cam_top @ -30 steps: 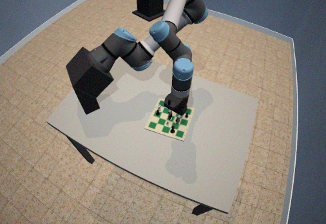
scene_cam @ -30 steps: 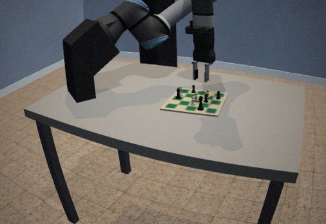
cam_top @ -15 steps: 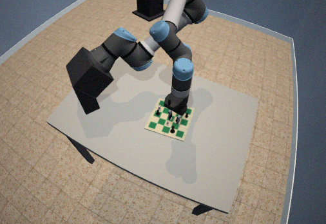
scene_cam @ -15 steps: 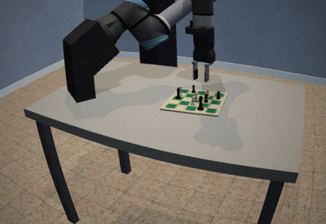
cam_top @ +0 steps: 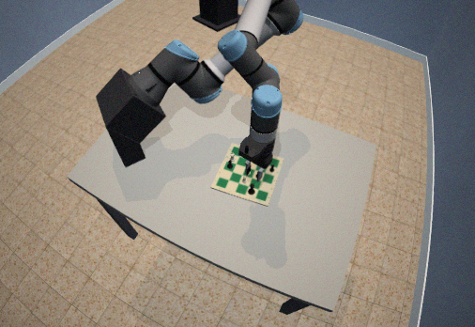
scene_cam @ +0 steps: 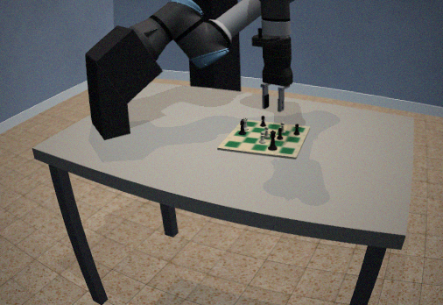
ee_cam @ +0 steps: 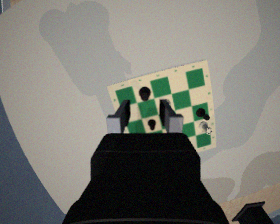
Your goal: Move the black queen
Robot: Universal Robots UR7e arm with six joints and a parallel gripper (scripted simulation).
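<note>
Now: hand 10 cm above the black queen. From my hand the other things lie so: green-and-cream chessboard (6 cm behind, 5 cm to the left, 13 cm below).
</note>
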